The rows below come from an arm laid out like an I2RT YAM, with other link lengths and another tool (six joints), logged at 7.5 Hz.
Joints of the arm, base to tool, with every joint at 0 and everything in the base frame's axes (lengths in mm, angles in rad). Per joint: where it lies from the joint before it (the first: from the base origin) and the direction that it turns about. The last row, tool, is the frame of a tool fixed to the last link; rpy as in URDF.
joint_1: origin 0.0 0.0 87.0 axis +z
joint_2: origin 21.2 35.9 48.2 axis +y
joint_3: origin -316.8 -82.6 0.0 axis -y
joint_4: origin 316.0 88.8 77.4 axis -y
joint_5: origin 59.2 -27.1 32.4 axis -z
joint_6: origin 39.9 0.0 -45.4 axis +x
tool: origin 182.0 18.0 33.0 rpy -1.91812 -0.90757 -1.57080
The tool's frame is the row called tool.
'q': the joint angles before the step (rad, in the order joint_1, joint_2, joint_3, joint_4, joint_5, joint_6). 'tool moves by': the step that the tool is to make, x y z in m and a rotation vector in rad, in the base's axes. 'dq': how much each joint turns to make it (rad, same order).
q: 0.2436 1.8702 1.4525 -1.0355 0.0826 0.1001
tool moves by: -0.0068 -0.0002 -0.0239 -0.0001 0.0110 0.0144
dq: 0.0001 0.0039 -0.0683 0.0626 -0.0042 -0.0140
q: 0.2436 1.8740 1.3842 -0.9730 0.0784 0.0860
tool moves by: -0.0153 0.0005 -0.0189 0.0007 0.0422 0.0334
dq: 0.0000 0.0040 -0.0491 0.0146 -0.0138 -0.0324
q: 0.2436 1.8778 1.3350 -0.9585 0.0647 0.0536
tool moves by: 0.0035 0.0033 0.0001 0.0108 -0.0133 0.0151
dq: 0.0000 0.0001 -0.0017 0.0182 -0.0084 -0.0145
